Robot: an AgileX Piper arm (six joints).
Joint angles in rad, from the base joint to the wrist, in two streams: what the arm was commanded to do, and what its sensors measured. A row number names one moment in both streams.
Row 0, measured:
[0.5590 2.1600 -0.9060 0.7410 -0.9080 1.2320]
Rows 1 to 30, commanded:
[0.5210 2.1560 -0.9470 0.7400 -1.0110 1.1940]
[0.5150 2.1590 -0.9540 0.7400 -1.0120 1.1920]
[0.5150 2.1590 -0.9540 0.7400 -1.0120 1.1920]
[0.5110 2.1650 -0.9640 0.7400 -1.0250 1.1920]
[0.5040 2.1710 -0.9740 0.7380 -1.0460 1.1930]
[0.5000 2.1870 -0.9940 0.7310 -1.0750 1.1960]
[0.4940 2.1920 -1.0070 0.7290 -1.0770 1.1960]
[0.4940 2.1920 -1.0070 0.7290 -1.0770 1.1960]
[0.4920 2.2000 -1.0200 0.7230 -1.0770 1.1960]
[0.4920 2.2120 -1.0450 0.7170 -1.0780 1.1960]
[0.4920 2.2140 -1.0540 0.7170 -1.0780 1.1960]
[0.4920 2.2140 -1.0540 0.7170 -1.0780 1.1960]
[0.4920 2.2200 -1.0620 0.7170 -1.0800 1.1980]
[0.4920 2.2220 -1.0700 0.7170 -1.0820 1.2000]
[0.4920 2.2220 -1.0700 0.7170 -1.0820 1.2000]
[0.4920 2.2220 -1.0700 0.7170 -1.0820 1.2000]
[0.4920 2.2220 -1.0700 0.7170 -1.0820 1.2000]
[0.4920 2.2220 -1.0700 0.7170 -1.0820 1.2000]
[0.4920 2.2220 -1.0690 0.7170 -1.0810 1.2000]
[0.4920 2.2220 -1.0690 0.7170 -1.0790 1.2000]
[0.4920 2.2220 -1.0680 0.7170 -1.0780 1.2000]
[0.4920 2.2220 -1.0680 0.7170 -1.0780 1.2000]
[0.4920 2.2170 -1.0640 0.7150 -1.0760 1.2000]
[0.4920 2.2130 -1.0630 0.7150 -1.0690 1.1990]
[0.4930 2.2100 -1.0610 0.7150 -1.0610 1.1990]
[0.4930 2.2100 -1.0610 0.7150 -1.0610 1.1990]
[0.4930 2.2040 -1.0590 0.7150 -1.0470 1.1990]
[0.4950 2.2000 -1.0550 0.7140 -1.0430 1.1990]
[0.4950 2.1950 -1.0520 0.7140 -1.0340 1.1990]
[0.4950 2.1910 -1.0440 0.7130 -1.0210 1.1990]
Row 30, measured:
[0.5430 2.2050 -0.9790 0.7860 -0.8800 1.2040]
